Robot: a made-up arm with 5 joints.
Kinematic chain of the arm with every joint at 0, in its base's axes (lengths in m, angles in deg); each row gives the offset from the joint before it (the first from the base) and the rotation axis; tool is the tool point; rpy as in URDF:
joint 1: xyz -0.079 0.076 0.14 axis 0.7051 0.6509 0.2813
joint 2: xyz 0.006 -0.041 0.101 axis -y
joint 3: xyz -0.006 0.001 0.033 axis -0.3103 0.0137 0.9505
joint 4: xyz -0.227 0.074 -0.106 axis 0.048 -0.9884 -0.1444
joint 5: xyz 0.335 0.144 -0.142 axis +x
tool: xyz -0.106 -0.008 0.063 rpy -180 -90 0
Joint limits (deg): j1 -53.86..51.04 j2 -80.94..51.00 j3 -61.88..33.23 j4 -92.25..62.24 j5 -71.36..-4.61
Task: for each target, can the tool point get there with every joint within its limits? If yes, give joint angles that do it. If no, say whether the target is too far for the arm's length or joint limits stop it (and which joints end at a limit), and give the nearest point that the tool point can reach.
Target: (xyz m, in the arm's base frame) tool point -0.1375 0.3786 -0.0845
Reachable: yes | joints -27.70 -52.64 -38.98 -48.43 -52.82
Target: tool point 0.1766 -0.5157 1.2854
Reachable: no: too far | nearest point -0.0830 -0.2447 0.6691 | short by 0.722 m
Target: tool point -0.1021 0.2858 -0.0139
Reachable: yes | joints 12.89 25.77 10.95 -25.14 -34.03
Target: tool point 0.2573 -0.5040 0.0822
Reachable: no: joint limits stop it (at a limit: joint 1, joint 2, joint 3, joint 5) | nearest point 0.0761 -0.2241 -0.0518 | short by 0.359 m
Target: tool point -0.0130 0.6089 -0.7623
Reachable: no: too far | nearest point -0.0736 0.3592 -0.2637 | short by 0.561 m
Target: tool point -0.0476 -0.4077 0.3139
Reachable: no: joint limits stop it (at a limit: joint 1, joint 2, joint 3, joint 4, joint 5) | nearest point -0.1016 -0.3445 0.5299 | short by 0.231 m
